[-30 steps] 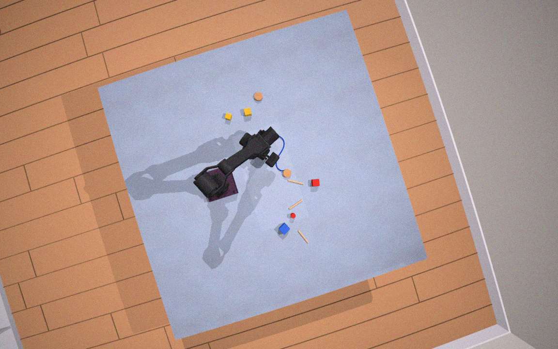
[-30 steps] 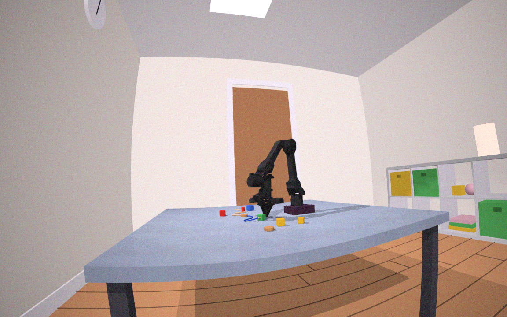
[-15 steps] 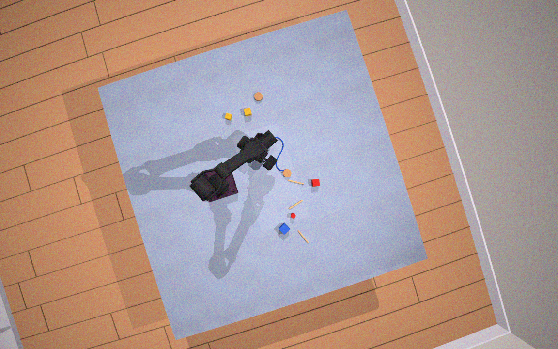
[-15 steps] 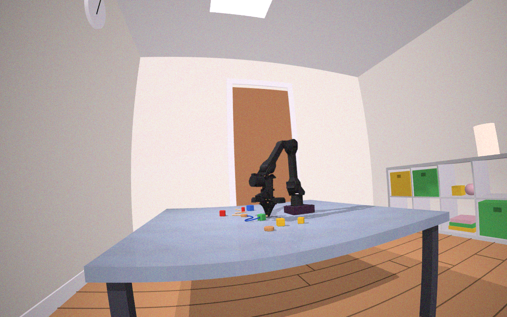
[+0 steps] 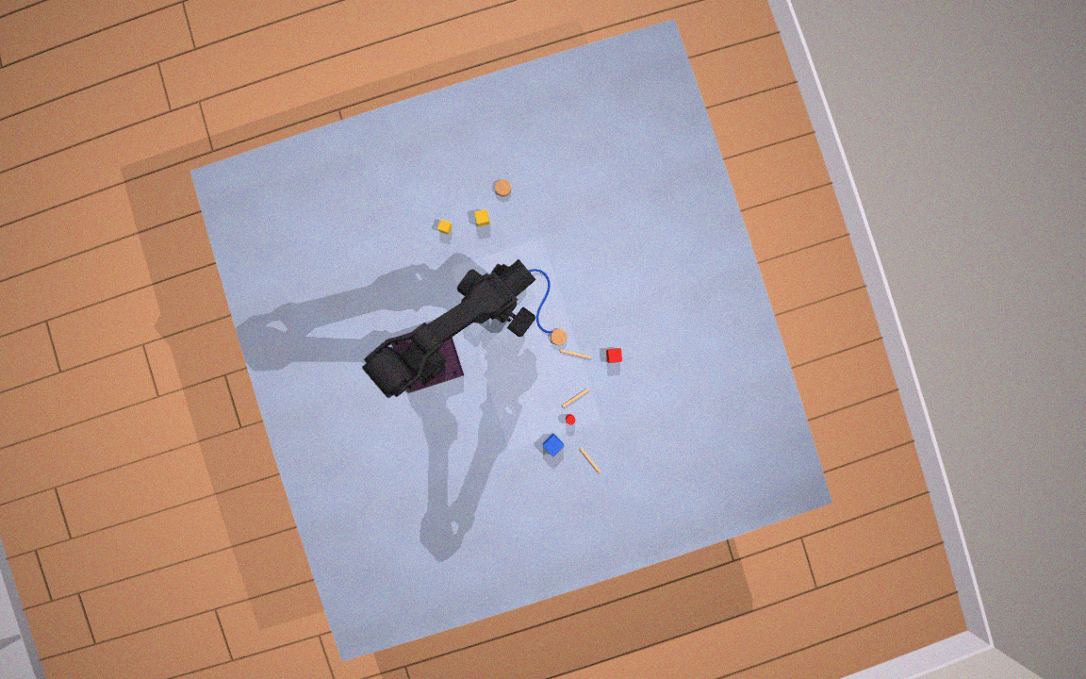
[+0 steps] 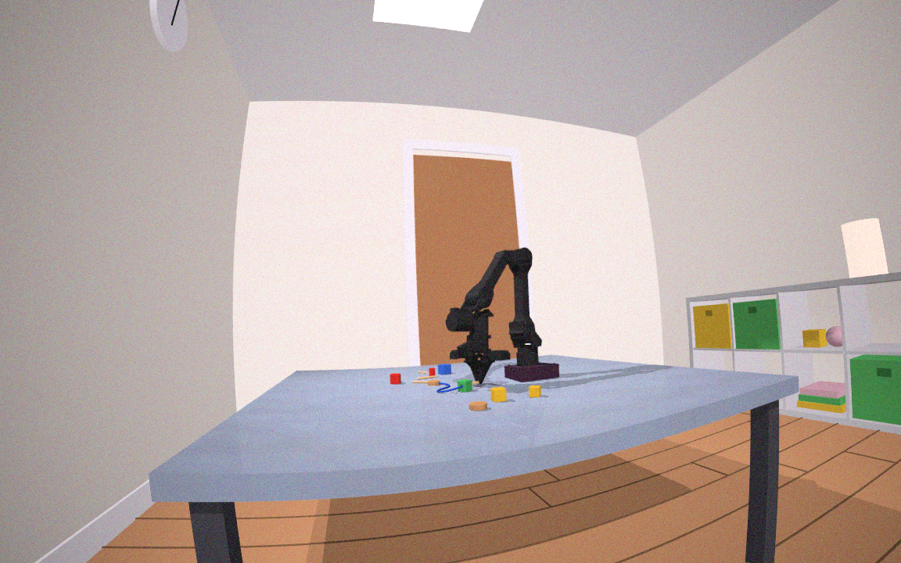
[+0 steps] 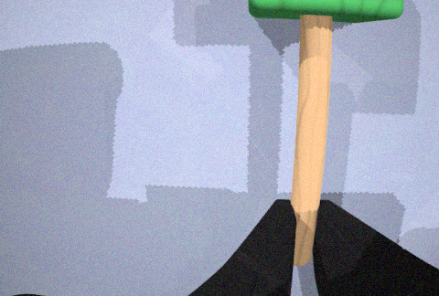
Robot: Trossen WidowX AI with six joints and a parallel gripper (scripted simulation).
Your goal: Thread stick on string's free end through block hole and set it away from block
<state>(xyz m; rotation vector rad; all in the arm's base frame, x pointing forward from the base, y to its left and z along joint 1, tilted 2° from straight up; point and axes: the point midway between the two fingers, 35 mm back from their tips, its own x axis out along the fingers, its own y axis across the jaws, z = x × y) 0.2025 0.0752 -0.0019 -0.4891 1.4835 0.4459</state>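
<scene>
My gripper tip is 6 cm short of the green block, 4 cm to the right of it and 1 cm below it. From my gripper tip the other things lie so: red cube 22 cm ahead, 21 cm to the right, 1 cm above; thin wooden stick 3 cm ahead, 2 cm to the left, 1 cm above; round wooden button 11 cm ahead, 12 cm to the right.
</scene>
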